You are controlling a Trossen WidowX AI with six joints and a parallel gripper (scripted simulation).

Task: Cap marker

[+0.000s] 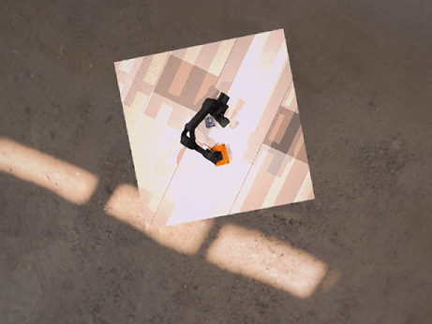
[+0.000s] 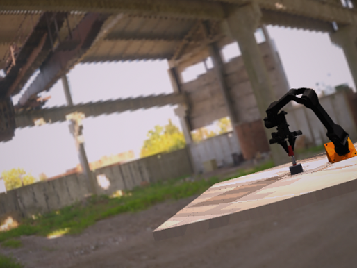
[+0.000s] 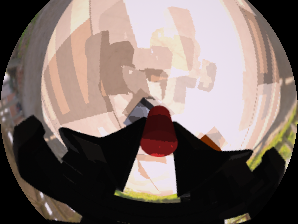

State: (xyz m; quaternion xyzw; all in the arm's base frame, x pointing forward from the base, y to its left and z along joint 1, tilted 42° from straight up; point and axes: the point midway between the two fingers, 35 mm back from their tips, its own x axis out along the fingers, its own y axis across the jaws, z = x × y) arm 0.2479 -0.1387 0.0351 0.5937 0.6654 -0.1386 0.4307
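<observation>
My gripper tip is 90 mm above the holder block, 50 mm to the right of it and 10 mm short of it. Also, from my gripper tip: red marker cap: 10 mm above.
</observation>
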